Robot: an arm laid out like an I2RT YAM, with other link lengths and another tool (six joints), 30 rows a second.
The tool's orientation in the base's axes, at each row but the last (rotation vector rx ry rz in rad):
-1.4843 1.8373 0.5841
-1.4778 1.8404 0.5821
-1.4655 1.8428 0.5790
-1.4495 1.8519 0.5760
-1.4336 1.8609 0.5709
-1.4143 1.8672 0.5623
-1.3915 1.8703 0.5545
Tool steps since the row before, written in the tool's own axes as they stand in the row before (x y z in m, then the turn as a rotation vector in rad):
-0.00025 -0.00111 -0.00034 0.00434 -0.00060 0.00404
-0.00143 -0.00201 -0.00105 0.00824 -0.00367 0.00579
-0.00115 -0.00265 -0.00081 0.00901 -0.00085 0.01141
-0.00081 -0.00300 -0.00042 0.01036 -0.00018 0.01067
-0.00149 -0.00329 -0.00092 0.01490 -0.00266 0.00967
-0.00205 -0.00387 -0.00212 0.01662 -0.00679 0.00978
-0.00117 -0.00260 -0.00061 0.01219 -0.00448 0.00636
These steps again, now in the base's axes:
0.00102 -0.00035 0.00050 0.00107 -0.00009 -0.00586
0.00185 -0.00032 0.00192 0.00403 -0.00215 -0.00970
0.00248 -0.00052 0.00160 0.00261 0.00210 -0.01417
0.00287 -0.00060 0.00111 0.00161 0.00088 -0.01476
0.00310 -0.00064 0.00197 0.00311 -0.00346 -0.01735
0.00337 -0.00137 0.00323 0.00681 -0.00573 -0.01840
0.00245 -0.00053 0.00149 0.00428 -0.00462 -0.01302

